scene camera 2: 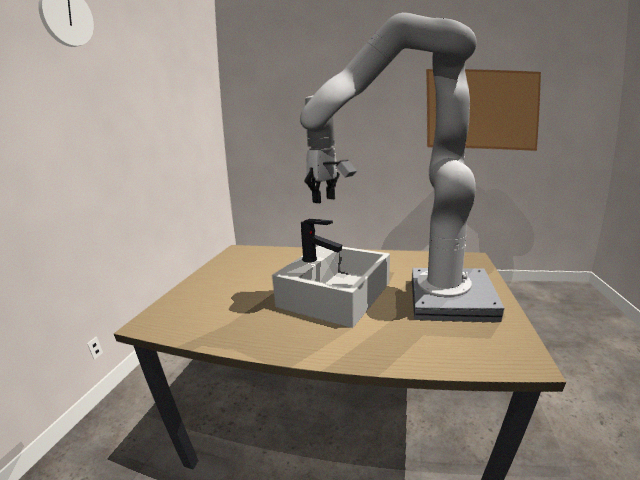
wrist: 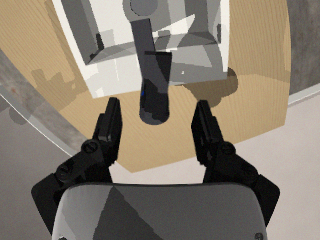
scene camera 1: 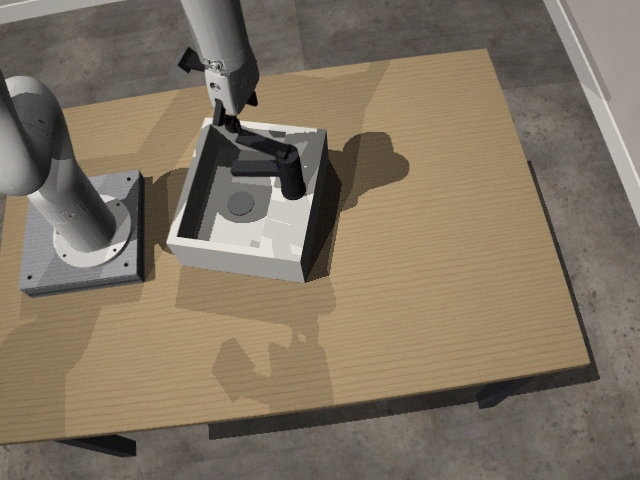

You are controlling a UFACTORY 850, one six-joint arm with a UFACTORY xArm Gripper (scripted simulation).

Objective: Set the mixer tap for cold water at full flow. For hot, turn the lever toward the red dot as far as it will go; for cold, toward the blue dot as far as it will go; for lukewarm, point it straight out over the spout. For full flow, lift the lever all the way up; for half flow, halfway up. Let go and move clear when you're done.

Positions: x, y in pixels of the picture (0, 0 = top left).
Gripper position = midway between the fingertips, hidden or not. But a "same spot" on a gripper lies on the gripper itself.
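My gripper is visible in scene camera 1 (242, 117), and you'd find it in scene camera 2 and the wrist view as well. There's a spot on my gripper (scene camera 2: 316, 194) that's the same spot as the one on the gripper (wrist: 219, 133).
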